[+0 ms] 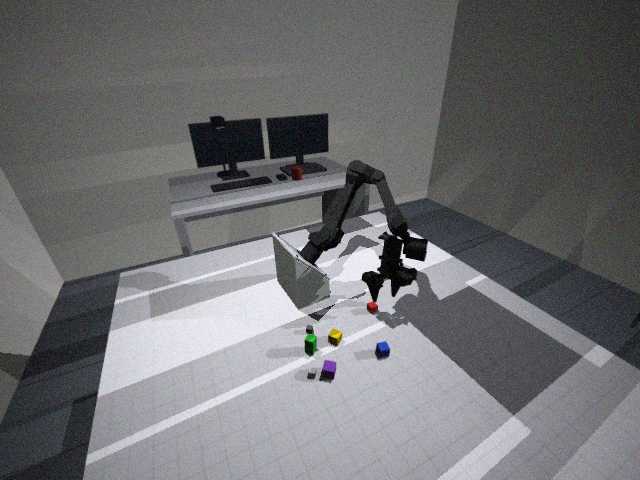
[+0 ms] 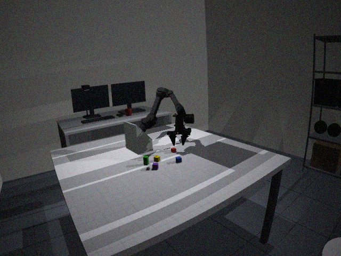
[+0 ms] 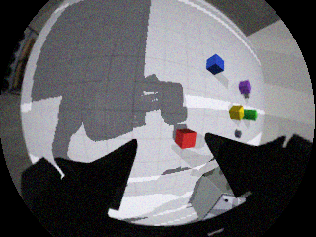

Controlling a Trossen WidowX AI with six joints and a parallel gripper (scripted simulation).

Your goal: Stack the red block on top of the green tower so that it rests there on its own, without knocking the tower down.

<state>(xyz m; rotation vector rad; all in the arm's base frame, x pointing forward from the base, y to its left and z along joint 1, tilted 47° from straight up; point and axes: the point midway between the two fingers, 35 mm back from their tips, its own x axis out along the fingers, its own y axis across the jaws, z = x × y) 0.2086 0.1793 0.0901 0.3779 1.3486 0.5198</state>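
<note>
My gripper tip is 1 cm past the red block, 4 cm to the left of it and 3 cm above it. Also, from my gripper tip: blue block: 15 cm ahead, 11 cm to the right, 3 cm below; purple block: 13 cm ahead, 28 cm to the right, 3 cm below; yellow block: 4 cm ahead, 21 cm to the right, 3 cm below.
</note>
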